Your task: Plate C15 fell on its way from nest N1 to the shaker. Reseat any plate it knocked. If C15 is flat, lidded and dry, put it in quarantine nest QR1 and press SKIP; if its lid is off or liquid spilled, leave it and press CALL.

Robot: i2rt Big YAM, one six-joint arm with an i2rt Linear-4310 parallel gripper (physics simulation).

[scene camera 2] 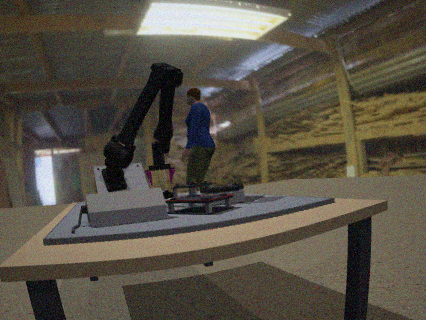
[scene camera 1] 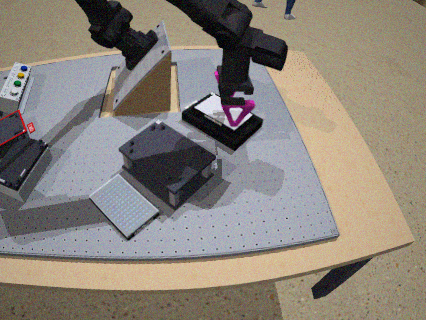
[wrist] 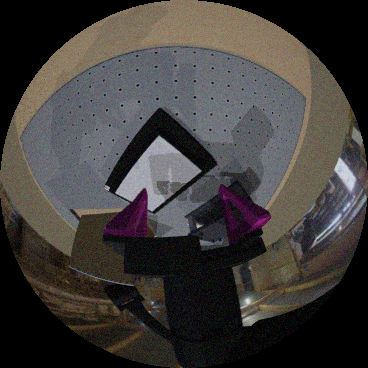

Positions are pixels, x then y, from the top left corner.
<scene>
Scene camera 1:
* my gripper: 230,112
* white-topped plate: 210,109, on a black plate holder
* shaker: 32,157
</scene>
